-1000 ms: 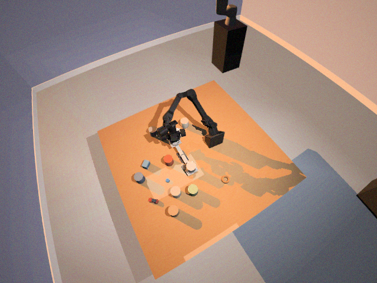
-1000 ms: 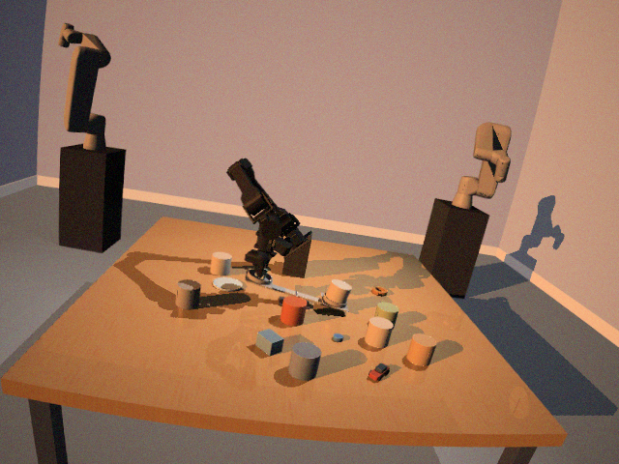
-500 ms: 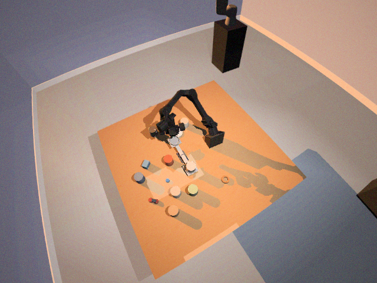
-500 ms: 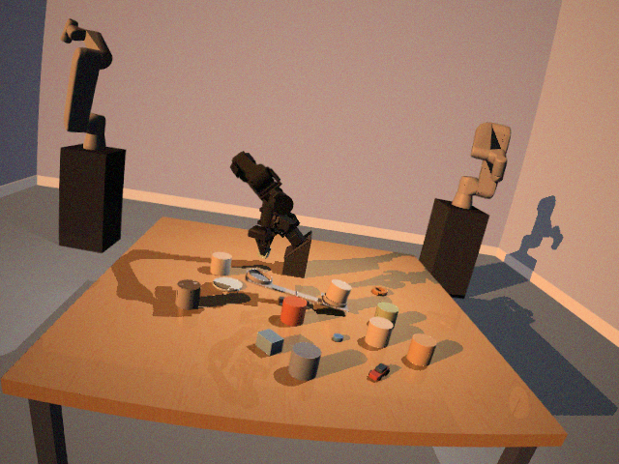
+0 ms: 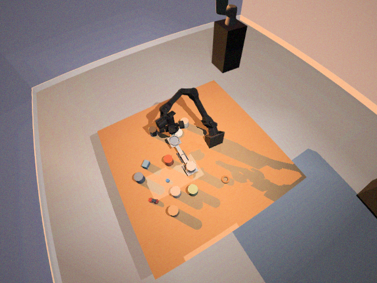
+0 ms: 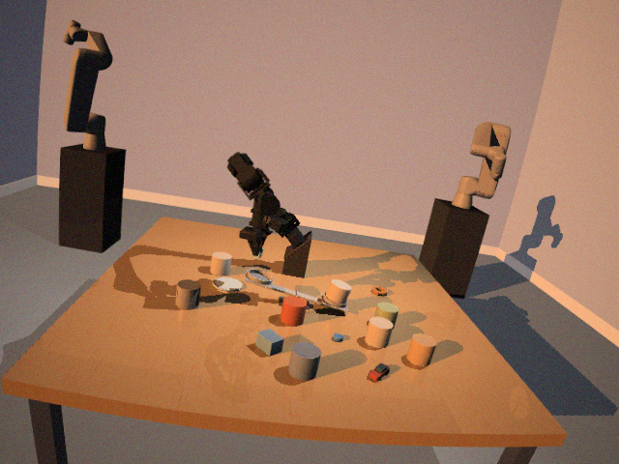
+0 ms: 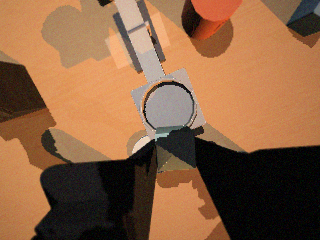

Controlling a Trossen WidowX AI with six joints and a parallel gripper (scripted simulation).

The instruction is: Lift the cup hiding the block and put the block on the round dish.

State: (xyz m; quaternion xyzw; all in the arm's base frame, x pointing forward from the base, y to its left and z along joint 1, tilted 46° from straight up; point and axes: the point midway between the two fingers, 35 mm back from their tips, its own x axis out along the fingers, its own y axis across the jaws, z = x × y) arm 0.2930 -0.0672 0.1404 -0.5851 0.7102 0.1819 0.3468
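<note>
The round dish is 15 cm below my gripper tip, 9 cm to the right of it and 6 cm behind it. From my gripper tip the other things lie so: small balance (15 cm to the left, 11 cm below); then pale green block (1 cm above); then red cylinder (12 cm to the left, 12 cm ahead, 11 cm below).
</note>
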